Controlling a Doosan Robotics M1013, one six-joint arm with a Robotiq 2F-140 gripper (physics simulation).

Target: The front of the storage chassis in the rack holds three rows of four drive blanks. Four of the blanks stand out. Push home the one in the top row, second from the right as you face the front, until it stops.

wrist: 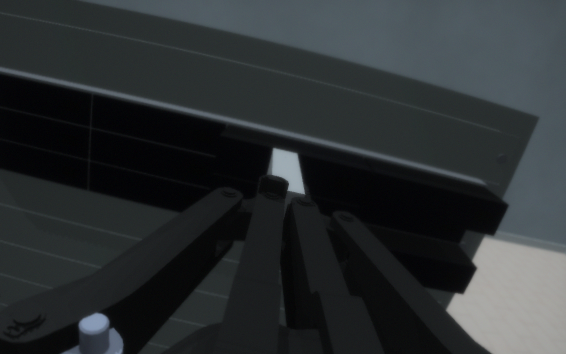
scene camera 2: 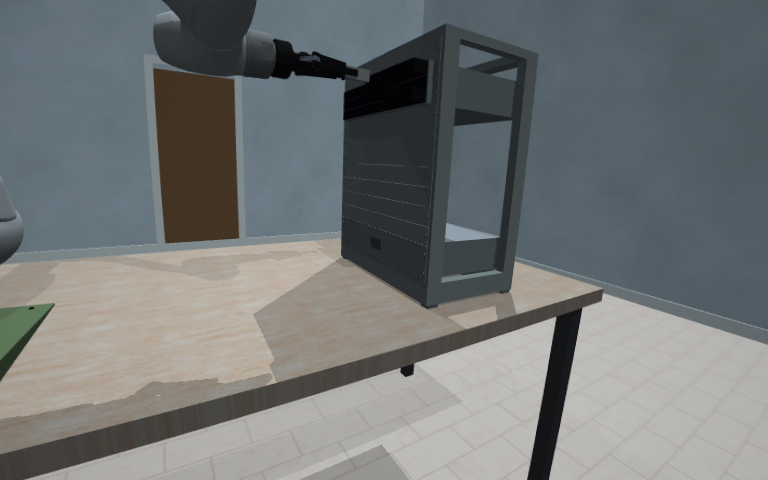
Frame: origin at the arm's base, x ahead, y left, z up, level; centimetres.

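Where they show: gripper, fingertip midpoint: (wrist: 280, 170) (scene camera 2: 368, 76).
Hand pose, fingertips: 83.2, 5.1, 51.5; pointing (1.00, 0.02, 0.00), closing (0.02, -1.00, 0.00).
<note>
Things, the pixels of their centre, and the offset from my fingertips, as dx, dy, dz. Level surfaces: height alone.
- top-right blank, body centre: (wrist: 412, 177) (scene camera 2: 421, 74) +7.4, -12.0, -0.4
- lower blank, body centre: (wrist: 390, 232) (scene camera 2: 420, 100) +7.4, -12.0, -6.1
- wooden table, surface height: dz -53.8
The black chassis front (scene camera 2: 385, 100) (wrist: 50, 125) sits near the top of the grey rack (scene camera 2: 444, 169) (wrist: 310, 102). In the wrist view the top-row blank second from the right (wrist: 332, 177) is black, with its top edge close under the light strip; how far it stands out is hard to tell. The top-right blank (wrist: 435, 200) clearly stands out, and a lower blank (wrist: 425, 262) also stands out at the right. My gripper (scene camera 2: 364, 74) (wrist: 280, 170) is shut and empty, its light tip at the second-from-right blank; the contact is hidden.
The rack stands on a wooden table (scene camera 2: 186, 316) near its right end. The rack's grey lower panels (scene camera 2: 385, 152) lie below the chassis. A green slanted object (scene camera 2: 19, 331) shows at the left edge. A brown door (scene camera 2: 195, 158) is in the far wall.
</note>
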